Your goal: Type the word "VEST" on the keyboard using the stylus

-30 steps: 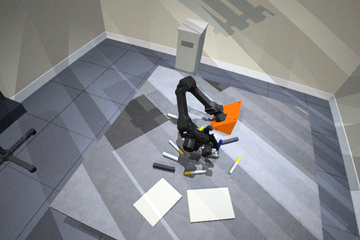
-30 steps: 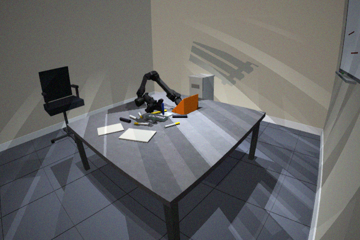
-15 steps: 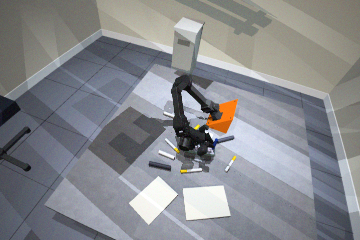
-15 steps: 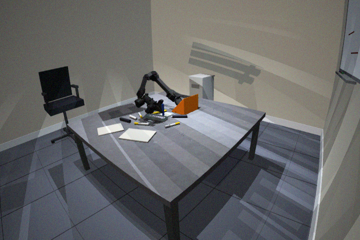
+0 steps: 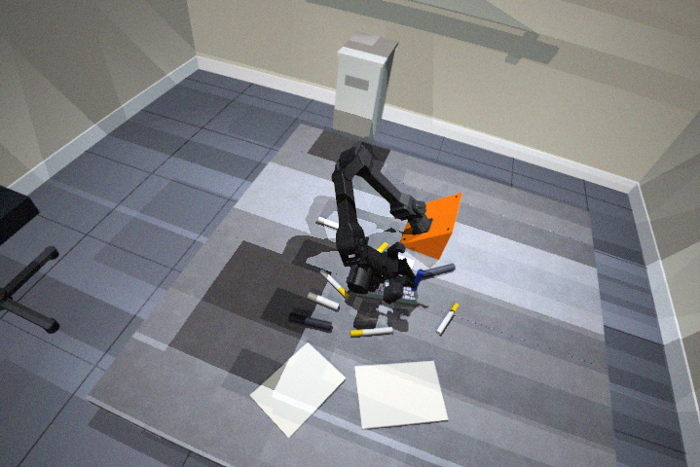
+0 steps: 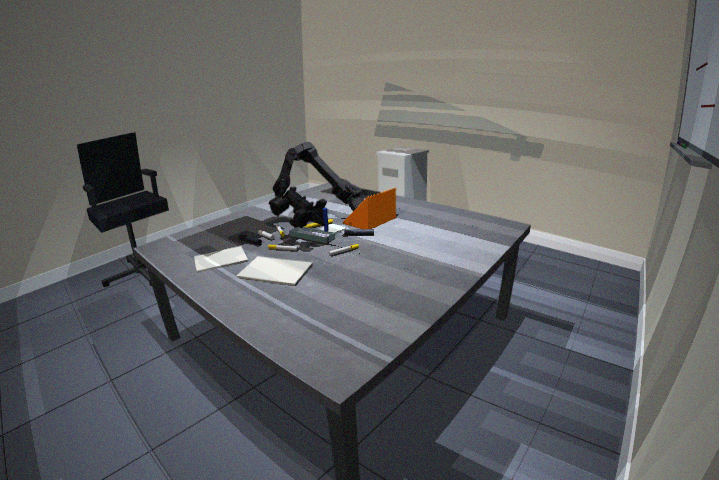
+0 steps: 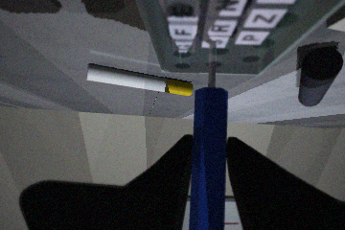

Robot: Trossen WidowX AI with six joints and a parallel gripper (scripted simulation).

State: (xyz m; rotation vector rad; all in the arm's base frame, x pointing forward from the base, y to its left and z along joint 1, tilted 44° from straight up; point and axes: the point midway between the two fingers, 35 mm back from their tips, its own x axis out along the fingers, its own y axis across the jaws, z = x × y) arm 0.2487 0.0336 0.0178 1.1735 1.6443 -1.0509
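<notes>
The grey block is 9 cm ahead of my gripper tip, 6 cm below it and 5 cm to the right of it. Round my gripper tip: blue stylus: 2 cm below; then white pad: 9 cm behind, 7 cm to the right, 7 cm below.
</notes>
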